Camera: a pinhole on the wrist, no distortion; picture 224 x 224 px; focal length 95.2 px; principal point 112.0 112.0 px. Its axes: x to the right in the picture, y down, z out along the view. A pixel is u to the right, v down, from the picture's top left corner.
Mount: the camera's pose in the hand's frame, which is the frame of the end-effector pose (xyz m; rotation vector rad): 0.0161 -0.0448 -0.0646 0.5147 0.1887 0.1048
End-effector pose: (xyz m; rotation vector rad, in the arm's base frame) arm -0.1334 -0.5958 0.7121 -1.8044 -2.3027 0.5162
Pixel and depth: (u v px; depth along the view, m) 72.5 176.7 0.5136
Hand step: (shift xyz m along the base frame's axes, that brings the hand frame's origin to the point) -0.1895 -0.2005 -0.5215
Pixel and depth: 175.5 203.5 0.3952
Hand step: -0.1079 0.2816 -0.4657
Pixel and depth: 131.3 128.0 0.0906
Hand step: -0.0845 0.0321 0.0066
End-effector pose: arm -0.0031 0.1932 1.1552 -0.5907 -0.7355 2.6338
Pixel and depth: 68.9 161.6 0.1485
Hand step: -0.0205 -0.0078 0.1258
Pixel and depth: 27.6 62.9 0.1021
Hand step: 0.0688 0.0983 0.1065
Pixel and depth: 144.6 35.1 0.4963
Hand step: -0.1973 0.5630 0.3468
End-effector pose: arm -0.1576 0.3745 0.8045 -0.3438 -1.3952 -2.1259
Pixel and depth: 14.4 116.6 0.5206
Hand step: 0.0737 0.6574 -0.2643
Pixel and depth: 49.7 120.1 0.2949
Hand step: -0.0424 0.2993 -0.1051
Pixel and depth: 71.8 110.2 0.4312
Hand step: -0.1380 0.4022 -0.1132
